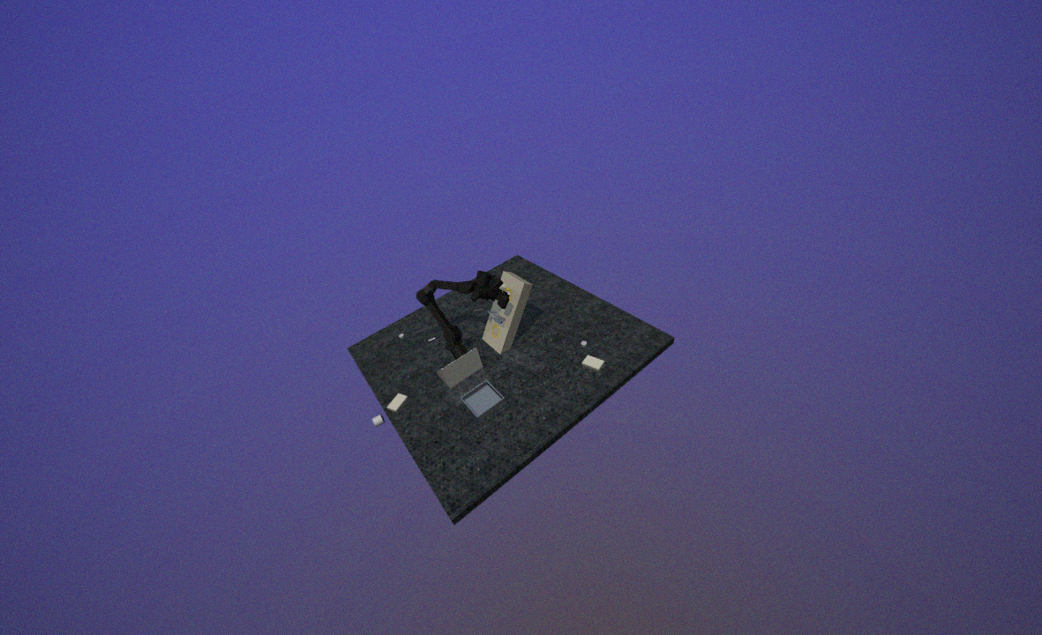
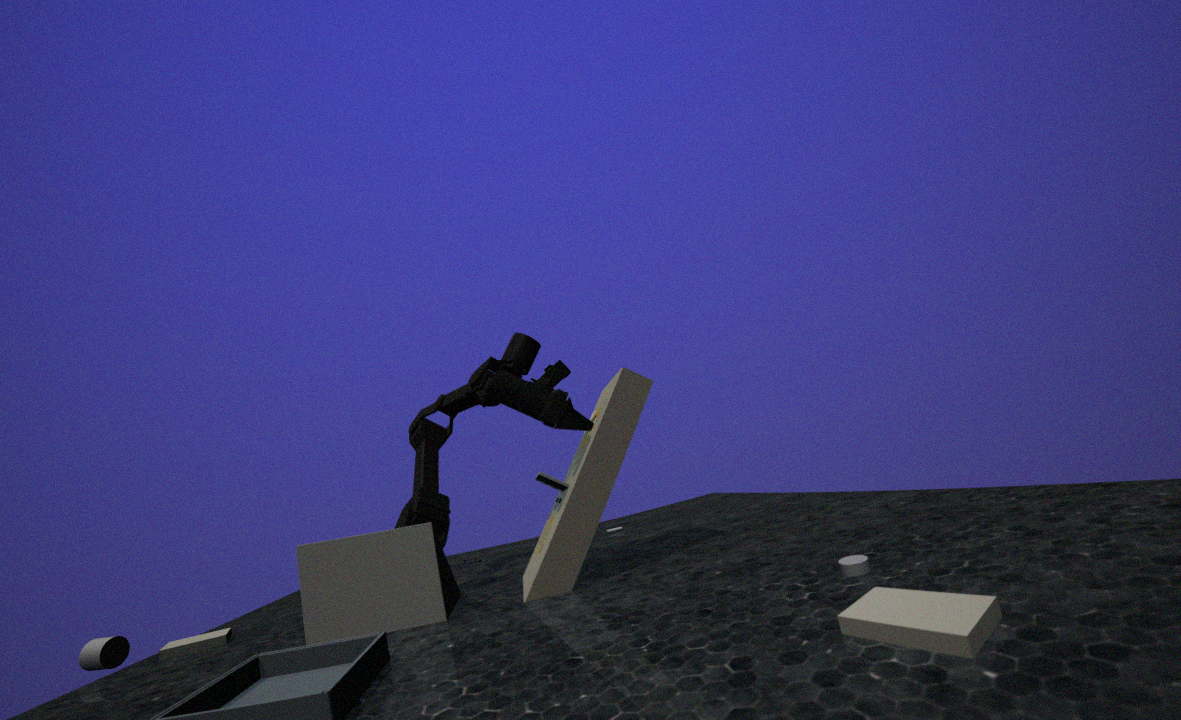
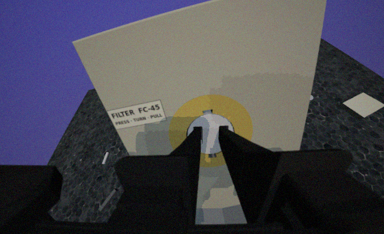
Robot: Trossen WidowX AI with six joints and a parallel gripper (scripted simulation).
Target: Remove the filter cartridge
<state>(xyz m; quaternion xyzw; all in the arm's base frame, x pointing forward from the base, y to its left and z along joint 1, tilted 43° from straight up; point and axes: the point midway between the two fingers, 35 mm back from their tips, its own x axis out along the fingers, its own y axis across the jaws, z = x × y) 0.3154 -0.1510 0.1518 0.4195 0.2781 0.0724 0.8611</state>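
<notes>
Now: gripper tip 10 mm short of the round filter cartridge and 10 mm above it. Also, from my gripper tip: tray: 420 mm behind, 270 mm to the right, 230 mm below; beige service panel: 80 mm below, 40 mm behind; grey flap: 100 mm below, 90 mm behind.
</notes>
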